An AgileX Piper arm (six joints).
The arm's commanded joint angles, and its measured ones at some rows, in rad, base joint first. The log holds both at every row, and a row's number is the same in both.
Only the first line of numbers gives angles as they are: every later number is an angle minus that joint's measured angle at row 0.
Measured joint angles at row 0:
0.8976, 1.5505, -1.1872, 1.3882, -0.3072, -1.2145
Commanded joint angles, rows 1 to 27:
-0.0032, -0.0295, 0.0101, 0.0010, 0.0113, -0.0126
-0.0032, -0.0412, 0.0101, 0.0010, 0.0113, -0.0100
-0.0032, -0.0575, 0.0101, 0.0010, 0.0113, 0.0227
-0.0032, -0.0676, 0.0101, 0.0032, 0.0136, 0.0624
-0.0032, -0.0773, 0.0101, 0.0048, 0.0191, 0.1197
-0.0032, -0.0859, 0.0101, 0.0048, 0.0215, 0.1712
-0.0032, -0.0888, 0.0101, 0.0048, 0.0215, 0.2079
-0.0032, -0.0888, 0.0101, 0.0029, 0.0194, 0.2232
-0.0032, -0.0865, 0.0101, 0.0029, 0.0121, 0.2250
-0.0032, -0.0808, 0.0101, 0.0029, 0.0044, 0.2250
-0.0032, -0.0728, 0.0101, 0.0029, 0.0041, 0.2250
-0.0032, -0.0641, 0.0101, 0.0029, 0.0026, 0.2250
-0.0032, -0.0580, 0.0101, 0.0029, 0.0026, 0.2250
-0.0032, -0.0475, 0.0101, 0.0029, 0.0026, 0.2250
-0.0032, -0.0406, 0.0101, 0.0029, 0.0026, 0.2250
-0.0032, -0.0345, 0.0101, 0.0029, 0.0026, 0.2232
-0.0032, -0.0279, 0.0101, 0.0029, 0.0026, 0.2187
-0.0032, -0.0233, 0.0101, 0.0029, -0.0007, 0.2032
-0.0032, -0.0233, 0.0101, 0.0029, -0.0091, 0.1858
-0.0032, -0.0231, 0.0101, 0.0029, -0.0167, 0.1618
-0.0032, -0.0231, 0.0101, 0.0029, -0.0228, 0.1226
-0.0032, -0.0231, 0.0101, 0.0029, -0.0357, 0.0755
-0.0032, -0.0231, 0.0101, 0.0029, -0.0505, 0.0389
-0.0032, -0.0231, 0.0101, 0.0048, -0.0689, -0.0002
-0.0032, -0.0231, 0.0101, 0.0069, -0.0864, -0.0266
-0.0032, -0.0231, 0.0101, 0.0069, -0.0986, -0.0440
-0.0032, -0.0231, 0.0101, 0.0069, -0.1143, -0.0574
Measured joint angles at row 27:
0.0000, -0.0288, 0.0128, 0.0075, -0.0322, 0.0564
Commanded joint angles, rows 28 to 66:
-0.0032, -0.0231, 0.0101, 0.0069, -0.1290, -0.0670
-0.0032, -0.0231, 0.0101, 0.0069, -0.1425, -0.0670
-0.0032, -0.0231, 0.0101, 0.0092, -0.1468, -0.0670
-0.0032, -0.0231, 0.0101, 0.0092, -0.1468, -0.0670
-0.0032, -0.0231, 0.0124, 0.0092, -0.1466, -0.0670
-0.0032, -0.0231, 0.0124, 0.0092, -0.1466, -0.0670
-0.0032, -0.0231, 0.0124, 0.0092, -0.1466, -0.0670
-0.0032, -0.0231, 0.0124, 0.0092, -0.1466, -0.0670
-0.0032, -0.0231, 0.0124, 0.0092, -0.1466, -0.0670
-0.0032, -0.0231, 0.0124, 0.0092, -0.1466, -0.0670
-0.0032, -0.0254, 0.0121, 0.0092, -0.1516, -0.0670
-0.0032, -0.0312, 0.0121, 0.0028, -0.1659, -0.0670
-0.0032, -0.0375, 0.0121, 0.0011, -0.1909, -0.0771
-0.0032, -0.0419, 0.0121, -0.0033, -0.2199, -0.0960
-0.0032, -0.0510, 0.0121, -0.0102, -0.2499, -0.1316
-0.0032, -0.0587, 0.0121, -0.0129, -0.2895, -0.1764
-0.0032, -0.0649, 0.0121, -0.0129, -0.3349, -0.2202
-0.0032, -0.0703, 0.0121, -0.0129, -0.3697, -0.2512
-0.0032, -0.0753, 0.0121, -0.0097, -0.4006, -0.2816
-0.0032, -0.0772, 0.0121, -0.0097, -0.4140, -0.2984
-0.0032, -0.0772, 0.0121, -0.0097, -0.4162, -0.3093
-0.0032, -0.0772, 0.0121, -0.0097, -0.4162, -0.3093
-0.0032, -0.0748, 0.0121, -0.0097, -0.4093, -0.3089
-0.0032, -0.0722, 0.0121, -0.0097, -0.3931, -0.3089
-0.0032, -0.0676, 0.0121, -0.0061, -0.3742, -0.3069
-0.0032, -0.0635, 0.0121, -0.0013, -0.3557, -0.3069
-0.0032, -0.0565, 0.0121, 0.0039, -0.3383, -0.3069
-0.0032, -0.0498, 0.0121, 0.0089, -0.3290, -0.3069
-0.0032, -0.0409, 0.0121, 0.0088, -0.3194, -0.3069
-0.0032, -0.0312, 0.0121, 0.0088, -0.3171, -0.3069
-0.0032, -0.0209, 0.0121, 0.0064, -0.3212, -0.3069
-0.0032, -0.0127, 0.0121, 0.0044, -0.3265, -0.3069
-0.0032, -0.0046, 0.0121, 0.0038, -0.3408, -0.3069
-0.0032, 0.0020, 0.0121, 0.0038, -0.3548, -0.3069
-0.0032, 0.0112, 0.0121, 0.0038, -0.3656, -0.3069
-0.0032, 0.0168, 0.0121, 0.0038, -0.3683, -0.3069
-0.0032, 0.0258, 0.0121, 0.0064, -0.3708, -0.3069
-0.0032, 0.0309, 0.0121, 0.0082, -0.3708, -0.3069
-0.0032, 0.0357, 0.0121, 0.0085, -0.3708, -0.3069
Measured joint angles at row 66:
0.0000, 0.0279, 0.0232, 0.0461, -0.3315, -0.2970
